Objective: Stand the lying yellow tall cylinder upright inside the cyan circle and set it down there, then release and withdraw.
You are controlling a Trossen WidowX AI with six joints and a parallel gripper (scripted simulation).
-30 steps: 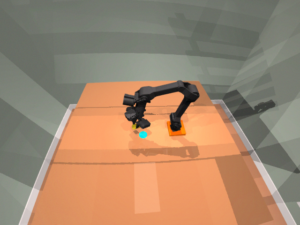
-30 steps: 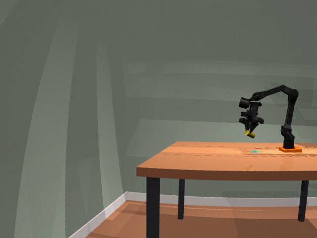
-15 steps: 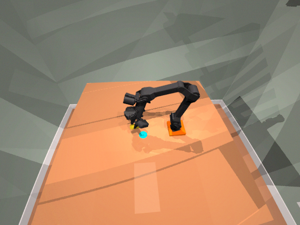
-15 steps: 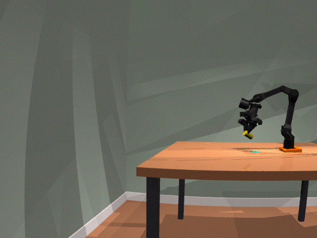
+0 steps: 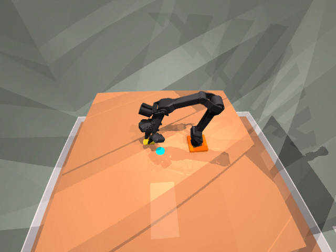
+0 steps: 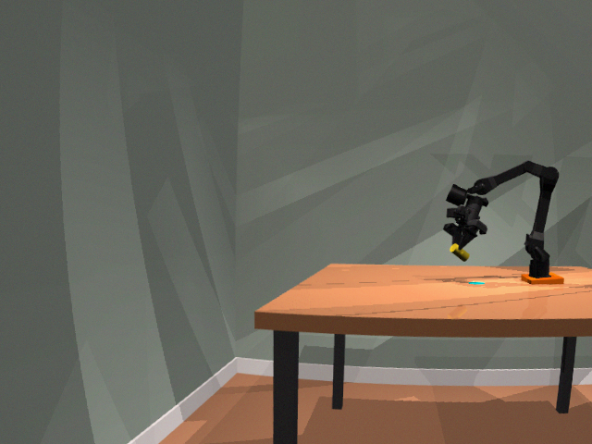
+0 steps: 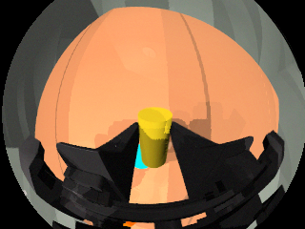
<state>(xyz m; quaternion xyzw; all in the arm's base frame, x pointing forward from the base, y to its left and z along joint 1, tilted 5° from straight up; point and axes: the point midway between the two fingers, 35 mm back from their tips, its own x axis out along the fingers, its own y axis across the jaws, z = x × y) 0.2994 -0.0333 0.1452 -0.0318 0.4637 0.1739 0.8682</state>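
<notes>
My gripper tip is now 120 mm above the cyan circle, 80 mm past it and 10 mm to the right of it. Also, from my gripper tip: yellow tall cylinder (20 mm behind, 10 mm below).
</notes>
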